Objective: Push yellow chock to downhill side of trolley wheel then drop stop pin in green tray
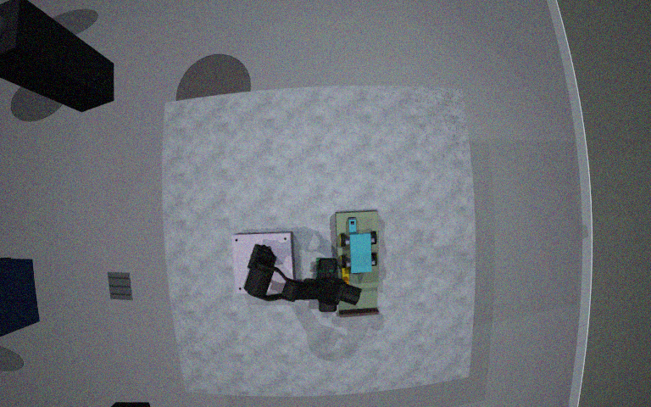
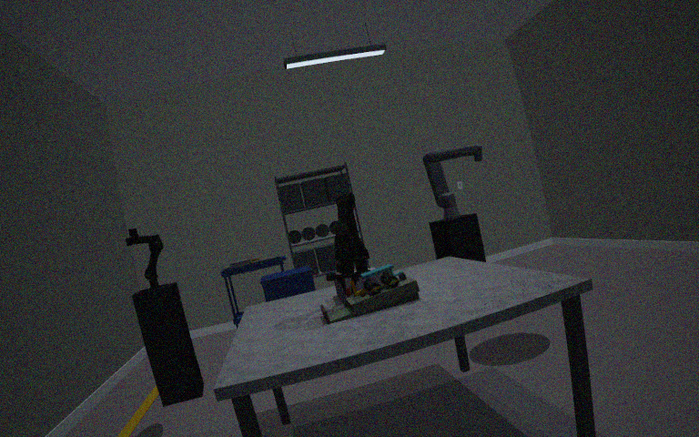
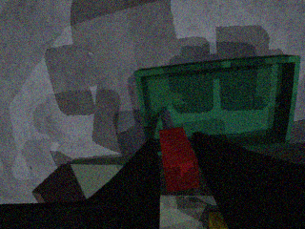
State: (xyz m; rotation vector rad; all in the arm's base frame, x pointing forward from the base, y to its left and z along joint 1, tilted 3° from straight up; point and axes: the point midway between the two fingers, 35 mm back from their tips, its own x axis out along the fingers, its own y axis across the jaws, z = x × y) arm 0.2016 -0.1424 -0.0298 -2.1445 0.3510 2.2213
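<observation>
Now: the green tray 30 mm to the left of my gripper tip and 60 mm below it. Also, from my gripper tip: yellow chock 70 mm ahead, 30 mm to the left, 30 mm above; ramp lip 100 mm ahead, 140 mm to the right, 30 mm below; red-headed stop pin 10 mm below.
</observation>
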